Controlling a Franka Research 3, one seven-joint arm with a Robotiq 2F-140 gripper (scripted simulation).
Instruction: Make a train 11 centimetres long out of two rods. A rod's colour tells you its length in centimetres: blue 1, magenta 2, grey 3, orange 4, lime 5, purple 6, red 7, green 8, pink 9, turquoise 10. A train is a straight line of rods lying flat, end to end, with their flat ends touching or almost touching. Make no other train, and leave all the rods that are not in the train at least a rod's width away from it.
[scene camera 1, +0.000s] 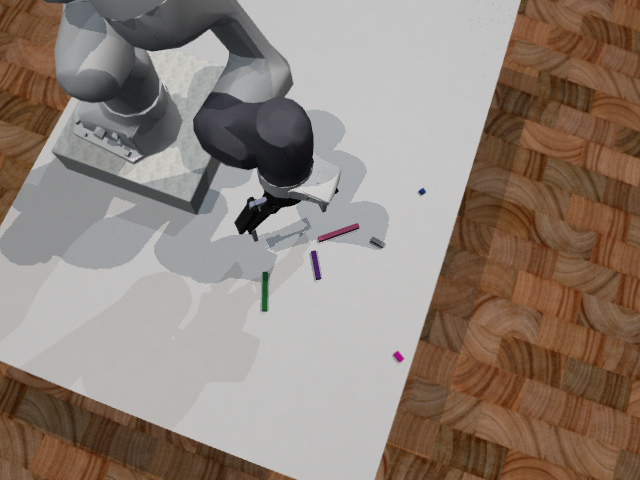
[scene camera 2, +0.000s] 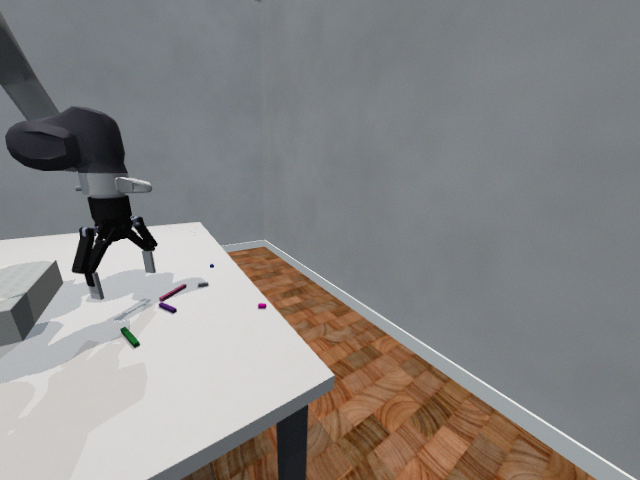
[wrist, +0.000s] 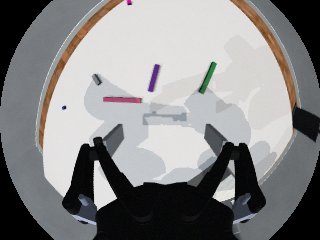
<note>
I see my gripper (scene camera 2: 127, 284).
My gripper is seen too in scene camera 1 (scene camera 1: 288, 220) and in the wrist view (wrist: 164, 131).
</note>
